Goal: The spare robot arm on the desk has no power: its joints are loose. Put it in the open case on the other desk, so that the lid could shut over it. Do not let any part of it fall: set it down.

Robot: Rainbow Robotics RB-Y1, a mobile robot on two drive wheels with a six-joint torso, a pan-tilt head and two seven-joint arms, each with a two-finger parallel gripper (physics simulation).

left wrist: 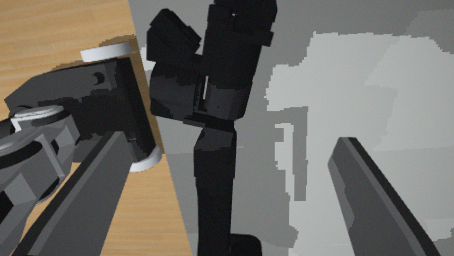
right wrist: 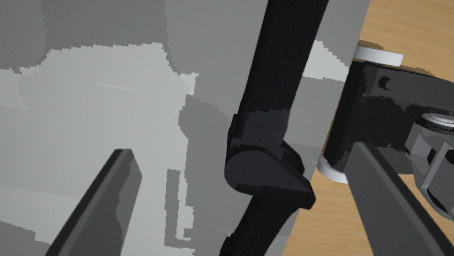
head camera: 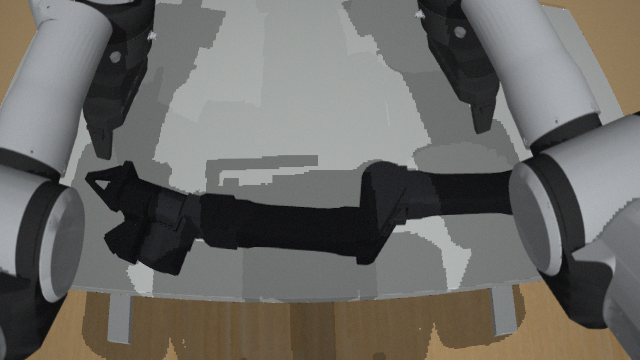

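Pixels of known places: left gripper, fingertip midpoint: [left wrist: 230, 148] [head camera: 117, 122]; right gripper, fingertip midpoint: [right wrist: 241, 160] [head camera: 464, 97]; robot's base at its link origin: [left wrist: 134, 102] [right wrist: 346, 109].
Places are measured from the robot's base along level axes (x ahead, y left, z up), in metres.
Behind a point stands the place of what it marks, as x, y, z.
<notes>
The spare robot arm [head camera: 300, 227] [left wrist: 215, 190] [right wrist: 280, 65] is black and lies stretched across the near part of the grey desk [head camera: 310, 130] @(0.728, -0.031, 0.722) [left wrist: 350, 75] @(0.743, 0.192, 0.722) [right wrist: 100, 115] @(0.788, -0.123, 0.722). Its small gripper end [head camera: 107, 185] @(0.578, 0.298, 0.823) is at the left in the head view, and its bent elbow [head camera: 382, 200] [right wrist: 265, 172] is right of the middle. Its right end is hidden behind my right arm. My left gripper [head camera: 103, 150] [left wrist: 230, 148] @(0.584, 0.227, 0.968) is open and empty, above the desk beyond the small gripper end. My right gripper [head camera: 481, 125] [right wrist: 241, 160] @(0.589, -0.218, 0.975) is open and empty, beyond the right part of the spare arm. The open case does not show.
The desk's near edge crosses the lower head view, with two desk legs [head camera: 120, 317] [head camera: 504, 310] below it on the wooden floor [head camera: 265, 330] @(0.543, 0.117, 0.002). My dark mobile base [left wrist: 100, 100] @(-0.044, 0.080, 0.192) [right wrist: 395, 100] @(-0.106, -0.109, 0.169) stands close to that edge in both wrist views. Shadows cover parts of the desk.
</notes>
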